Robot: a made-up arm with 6 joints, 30 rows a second.
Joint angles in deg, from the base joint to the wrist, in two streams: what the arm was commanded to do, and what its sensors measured. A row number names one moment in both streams.
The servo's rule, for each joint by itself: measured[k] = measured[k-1] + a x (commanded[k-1-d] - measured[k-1]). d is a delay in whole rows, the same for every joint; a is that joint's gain. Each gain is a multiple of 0.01, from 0.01 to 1. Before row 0 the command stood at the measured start. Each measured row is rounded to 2 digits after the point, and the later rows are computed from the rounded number. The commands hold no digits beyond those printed.
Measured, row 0:
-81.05 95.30 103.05 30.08 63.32 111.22
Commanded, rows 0 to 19:
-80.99 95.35 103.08 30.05 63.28 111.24
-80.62 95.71 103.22 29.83 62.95 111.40
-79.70 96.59 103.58 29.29 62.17 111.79
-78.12 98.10 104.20 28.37 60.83 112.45
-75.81 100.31 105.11 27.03 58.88 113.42
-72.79 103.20 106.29 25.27 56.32 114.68
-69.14 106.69 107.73 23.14 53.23 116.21
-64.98 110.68 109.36 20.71 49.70 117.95
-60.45 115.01 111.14 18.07 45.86 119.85
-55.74 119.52 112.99 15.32 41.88 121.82
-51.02 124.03 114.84 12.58 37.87 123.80
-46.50 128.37 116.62 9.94 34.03 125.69
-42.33 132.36 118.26 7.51 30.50 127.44
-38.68 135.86 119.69 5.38 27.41 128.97
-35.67 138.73 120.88 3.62 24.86 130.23
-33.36 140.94 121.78 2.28 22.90 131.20
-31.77 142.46 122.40 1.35 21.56 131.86
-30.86 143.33 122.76 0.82 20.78 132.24
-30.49 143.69 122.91 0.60 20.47 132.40
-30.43 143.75 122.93 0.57 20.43 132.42
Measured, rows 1 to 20:
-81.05 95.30 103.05 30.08 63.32 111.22
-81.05 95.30 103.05 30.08 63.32 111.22
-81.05 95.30 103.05 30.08 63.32 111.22
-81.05 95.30 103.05 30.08 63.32 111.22
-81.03 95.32 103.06 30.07 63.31 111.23
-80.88 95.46 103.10 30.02 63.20 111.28
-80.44 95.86 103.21 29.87 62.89 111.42
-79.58 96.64 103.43 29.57 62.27 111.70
-78.19 97.92 103.80 29.06 61.25 112.16
-76.19 99.77 104.35 28.30 59.77 112.84
-73.58 102.19 105.09 27.27 57.81 113.75
-70.40 105.16 106.03 25.96 55.38 114.88
-66.72 108.61 107.15 24.38 52.52 116.22
-62.66 112.43 108.43 22.57 49.33 117.73
-58.35 116.49 109.84 20.57 45.89 119.37
-53.97 120.65 111.33 18.44 42.33 121.08
-49.66 124.75 112.85 16.25 38.78 122.80
-45.60 128.64 114.35 14.08 35.37 124.47
-41.93 132.17 115.79 11.99 32.22 126.03
-38.76 135.24 117.11 10.05 29.42 127.43
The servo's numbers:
d 4
a 0.37 0.35 0.22 0.20 0.30 0.27

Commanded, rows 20 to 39:
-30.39 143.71 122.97 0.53 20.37 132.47
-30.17 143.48 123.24 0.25 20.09 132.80
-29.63 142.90 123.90 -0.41 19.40 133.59
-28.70 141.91 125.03 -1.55 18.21 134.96
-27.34 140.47 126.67 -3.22 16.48 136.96
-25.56 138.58 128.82 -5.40 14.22 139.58
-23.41 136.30 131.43 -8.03 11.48 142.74
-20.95 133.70 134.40 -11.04 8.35 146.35
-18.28 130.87 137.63 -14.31 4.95 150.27
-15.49 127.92 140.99 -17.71 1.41 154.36
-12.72 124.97 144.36 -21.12 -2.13 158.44
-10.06 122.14 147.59 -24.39 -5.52 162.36
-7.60 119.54 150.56 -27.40 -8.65 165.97
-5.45 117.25 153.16 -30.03 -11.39 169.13
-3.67 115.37 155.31 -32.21 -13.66 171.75
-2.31 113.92 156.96 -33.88 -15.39 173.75
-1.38 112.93 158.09 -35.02 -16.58 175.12
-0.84 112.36 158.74 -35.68 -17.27 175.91
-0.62 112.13 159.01 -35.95 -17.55 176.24
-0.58 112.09 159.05 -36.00 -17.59 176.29
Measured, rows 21 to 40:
-36.17 137.77 118.27 8.31 27.06 128.63
-34.21 139.72 119.26 6.81 25.18 129.60
-32.83 141.11 120.06 5.57 23.77 130.36
-31.94 142.03 120.69 4.57 22.77 130.92
-31.37 142.62 121.19 3.76 22.05 131.34
-30.93 142.92 121.64 3.06 21.46 131.73
-30.45 142.91 122.14 2.37 20.84 132.23
-29.80 142.56 122.78 1.59 20.05 132.97
-28.89 141.83 123.64 0.63 18.98 134.05
-27.66 140.69 124.78 -0.58 17.55 135.54
-26.09 139.15 126.24 -2.07 15.73 137.48
-24.19 137.24 128.04 -3.86 13.52 139.87
-22.00 135.01 130.15 -5.95 10.95 142.68
-19.59 132.53 132.53 -8.30 8.09 145.83
-17.05 129.88 135.13 -10.86 5.02 149.23
-14.46 127.17 137.87 -13.57 1.86 152.78
-11.92 124.50 140.66 -16.34 -1.29 156.34
-9.53 121.96 143.41 -19.08 -4.32 159.79
-7.36 119.65 146.03 -21.71 -7.12 163.02
-5.49 117.64 148.43 -24.14 -9.60 165.92

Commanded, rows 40 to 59:
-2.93 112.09 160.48 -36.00 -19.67 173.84
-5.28 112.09 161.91 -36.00 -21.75 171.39
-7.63 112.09 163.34 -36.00 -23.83 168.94
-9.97 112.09 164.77 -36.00 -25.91 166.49
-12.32 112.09 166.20 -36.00 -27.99 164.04
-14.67 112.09 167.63 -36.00 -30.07 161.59
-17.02 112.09 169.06 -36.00 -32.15 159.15
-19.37 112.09 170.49 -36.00 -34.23 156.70
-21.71 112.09 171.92 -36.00 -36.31 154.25
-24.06 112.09 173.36 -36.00 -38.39 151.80
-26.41 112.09 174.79 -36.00 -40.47 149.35
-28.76 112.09 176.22 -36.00 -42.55 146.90
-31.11 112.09 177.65 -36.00 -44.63 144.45
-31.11 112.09 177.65 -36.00 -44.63 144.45
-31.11 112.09 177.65 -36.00 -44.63 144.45
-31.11 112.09 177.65 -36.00 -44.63 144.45
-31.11 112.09 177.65 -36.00 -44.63 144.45
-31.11 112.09 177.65 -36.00 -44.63 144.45
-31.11 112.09 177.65 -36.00 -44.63 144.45
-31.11 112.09 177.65 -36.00 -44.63 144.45
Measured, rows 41 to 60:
-3.97 115.99 150.56 -26.32 -11.69 168.40
-2.81 114.72 152.36 -28.19 -13.36 170.43
-2.00 113.81 153.82 -29.74 -14.62 172.00
-1.47 113.21 154.97 -30.99 -15.51 173.16
-2.01 112.82 156.18 -31.99 -16.76 173.34
-3.22 112.56 157.44 -32.79 -18.26 172.81
-4.85 112.40 158.74 -33.43 -19.93 171.77
-6.74 112.29 160.07 -33.94 -21.72 170.34
-8.80 112.22 161.42 -34.35 -23.60 168.64
-10.97 112.17 162.79 -34.68 -25.54 166.74
-13.21 112.14 164.17 -34.94 -27.52 164.69
-15.49 112.12 165.56 -35.15 -29.53 162.53
-17.79 112.11 166.96 -35.32 -31.56 160.29
-20.11 112.10 168.37 -35.46 -33.61 158.00
-22.44 112.10 169.78 -35.57 -35.67 155.66
-24.78 112.10 171.20 -35.66 -37.73 153.29
-27.12 112.10 172.62 -35.73 -39.80 150.90
-28.60 112.10 173.73 -35.78 -41.25 149.16
-29.53 112.10 174.59 -35.82 -42.26 147.89
-30.11 112.10 175.26 -35.86 -42.97 146.96

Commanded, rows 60 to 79:
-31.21 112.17 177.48 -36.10 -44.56 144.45
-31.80 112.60 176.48 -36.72 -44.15 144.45
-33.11 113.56 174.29 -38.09 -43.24 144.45
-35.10 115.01 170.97 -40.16 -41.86 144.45
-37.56 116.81 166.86 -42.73 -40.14 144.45
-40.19 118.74 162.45 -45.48 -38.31 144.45
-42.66 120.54 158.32 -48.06 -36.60 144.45
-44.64 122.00 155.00 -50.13 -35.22 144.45
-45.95 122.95 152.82 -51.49 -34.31 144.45
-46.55 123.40 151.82 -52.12 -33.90 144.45
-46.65 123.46 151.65 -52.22 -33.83 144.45
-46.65 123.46 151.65 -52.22 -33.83 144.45
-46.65 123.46 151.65 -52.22 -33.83 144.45
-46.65 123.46 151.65 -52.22 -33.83 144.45
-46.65 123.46 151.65 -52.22 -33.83 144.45
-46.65 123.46 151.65 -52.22 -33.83 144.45
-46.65 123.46 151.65 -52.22 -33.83 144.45
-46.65 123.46 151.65 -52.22 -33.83 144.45
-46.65 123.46 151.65 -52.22 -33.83 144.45
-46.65 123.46 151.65 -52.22 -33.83 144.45
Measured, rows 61 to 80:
-30.48 112.10 175.79 -35.89 -43.47 146.28
-30.71 112.10 176.20 -35.91 -43.82 145.79
-30.86 112.10 176.52 -35.93 -44.06 145.43
-30.95 112.10 176.77 -35.94 -44.23 145.17
-31.05 112.12 176.93 -35.97 -44.33 144.98
-31.33 112.29 176.83 -36.12 -44.28 144.84
-31.99 112.73 176.27 -36.51 -43.97 144.73
-33.14 113.53 175.10 -37.24 -43.34 144.65
-34.78 114.68 173.29 -38.34 -42.38 144.60
-36.78 116.10 170.91 -39.77 -41.16 144.56
-38.96 117.65 168.14 -41.43 -39.79 144.53
-41.06 119.17 165.25 -43.17 -38.42 144.51
-42.87 120.49 162.52 -44.83 -37.19 144.49
-44.23 121.51 160.17 -46.29 -36.20 144.48
-45.13 122.19 158.30 -47.48 -35.49 144.47
-45.69 122.63 156.84 -48.43 -34.99 144.46
-46.05 122.92 155.70 -49.19 -34.64 144.46
-46.27 123.11 154.81 -49.80 -34.40 144.46
-46.41 123.23 154.11 -50.28 -34.23 144.46
-46.50 123.31 153.57 -50.67 -34.11 144.46

